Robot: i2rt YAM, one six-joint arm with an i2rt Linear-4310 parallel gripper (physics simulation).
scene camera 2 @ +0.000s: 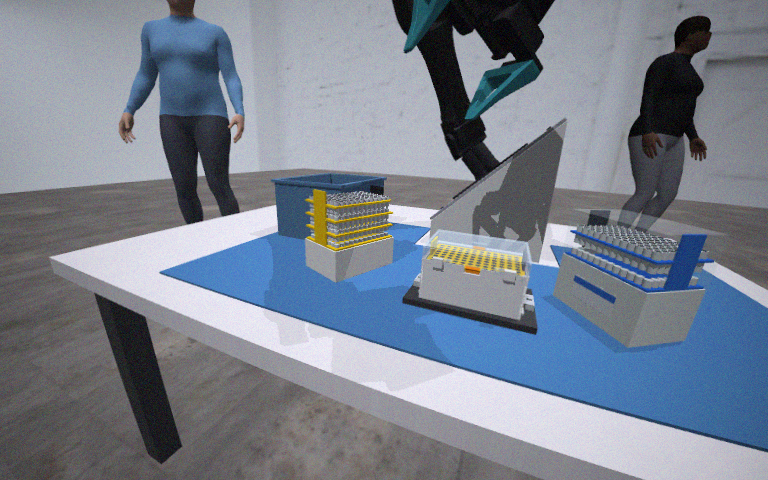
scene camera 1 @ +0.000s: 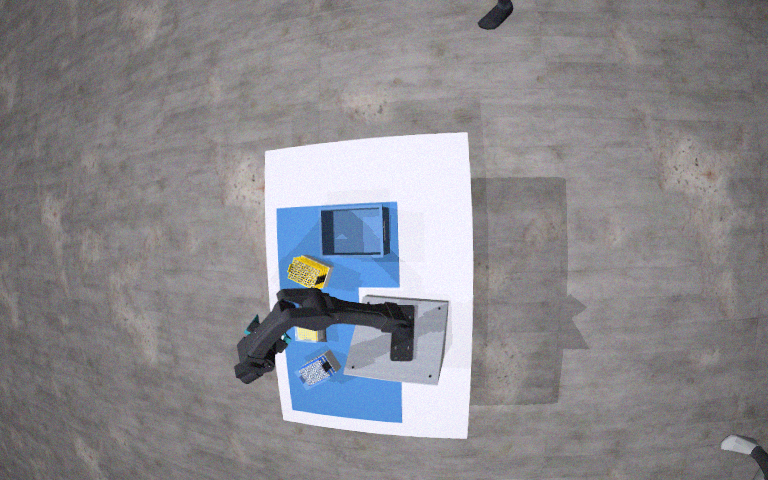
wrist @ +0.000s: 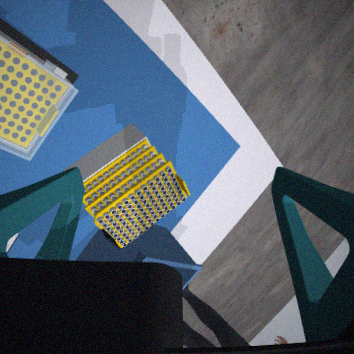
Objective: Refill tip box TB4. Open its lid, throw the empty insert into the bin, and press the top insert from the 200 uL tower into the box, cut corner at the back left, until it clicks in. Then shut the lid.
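The tip box is white, with a clear lid shut over a yellow perforated insert. It stands in a black holder; the arm partly hides the box in the overhead view. The yellow tower holds several stacked tip inserts on a white base; no volume label is readable. The blue bin stands behind it. My gripper is wide open and empty, high above the table's front edge.
A blue tower of tip inserts stands on the box's other side. The arm's sloping grey mount rises behind the box. A blue mat lies under the box and towers. Two people stand beyond the table.
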